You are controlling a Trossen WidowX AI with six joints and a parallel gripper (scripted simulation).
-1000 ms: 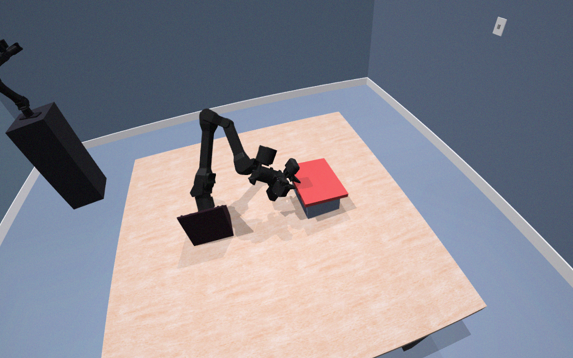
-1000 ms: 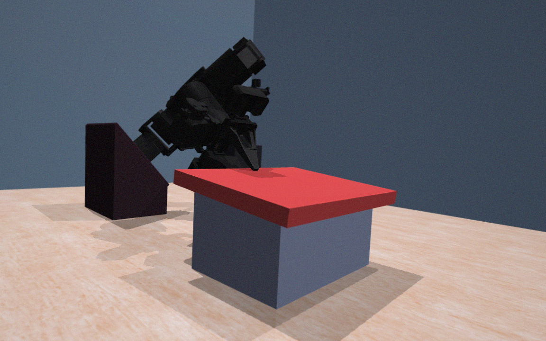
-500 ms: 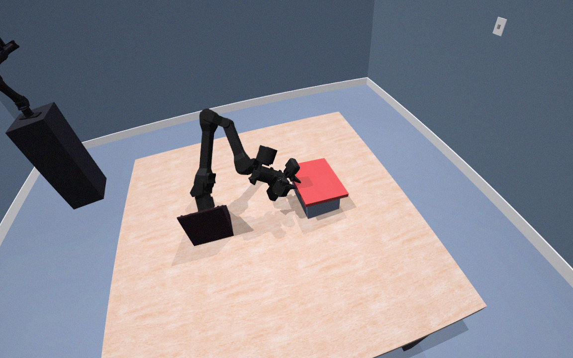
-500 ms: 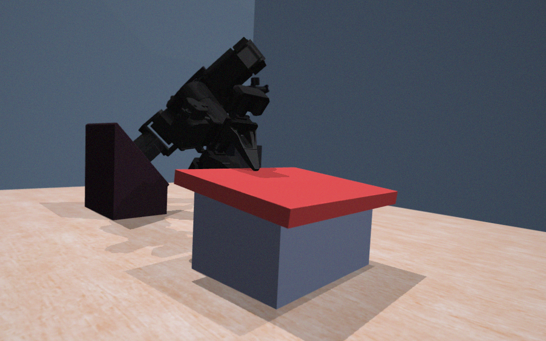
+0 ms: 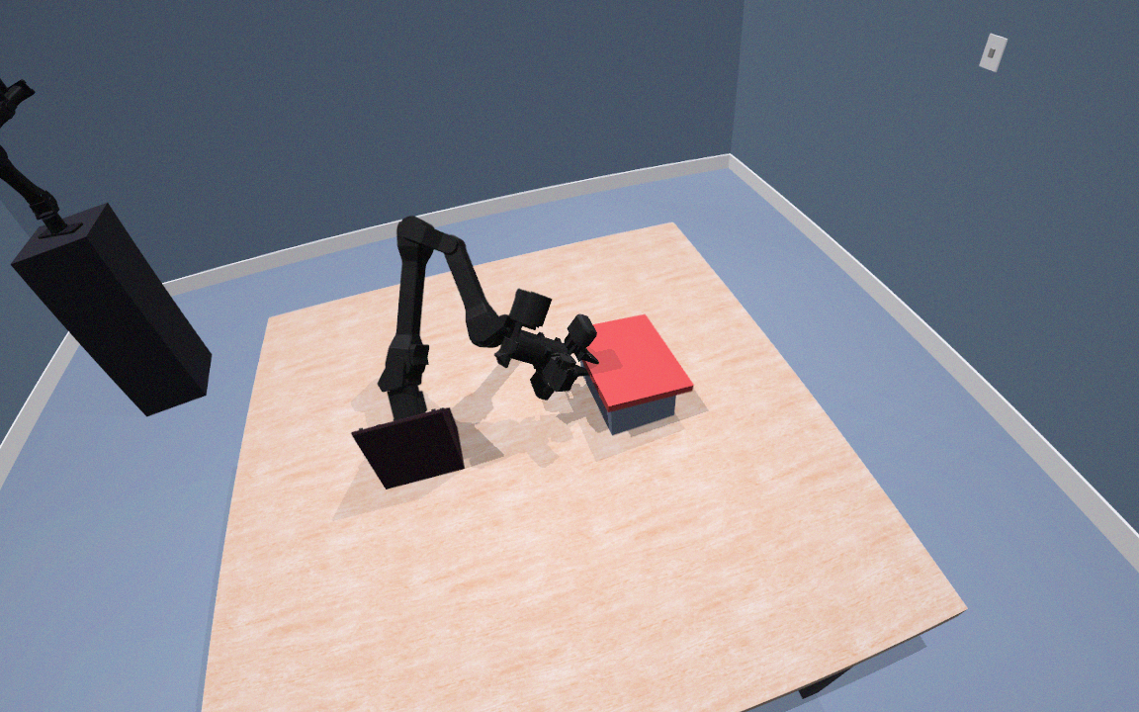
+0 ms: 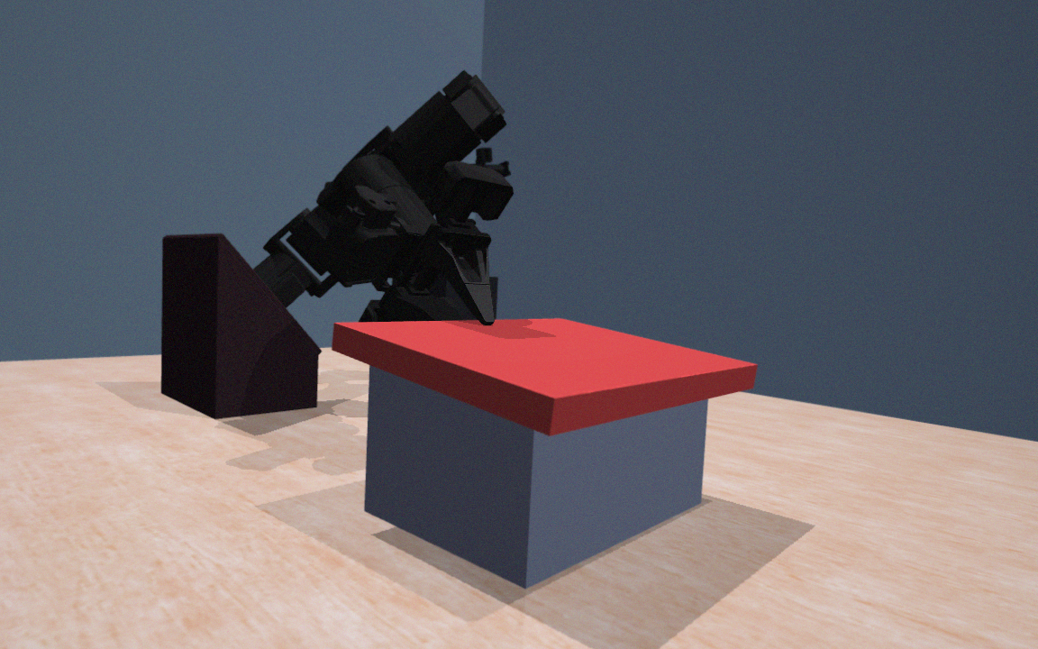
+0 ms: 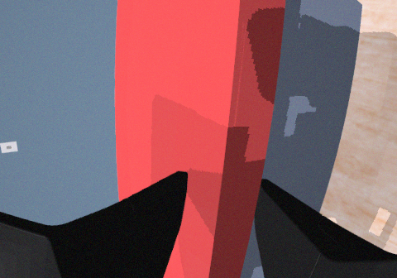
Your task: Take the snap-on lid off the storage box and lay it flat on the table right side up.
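My gripper tip is 80 mm short of the red lid and 10 mm to the left of it. From my gripper tip the other things lie so: grey-blue storage box (70 mm ahead, 60 mm below, 10 mm to the right).
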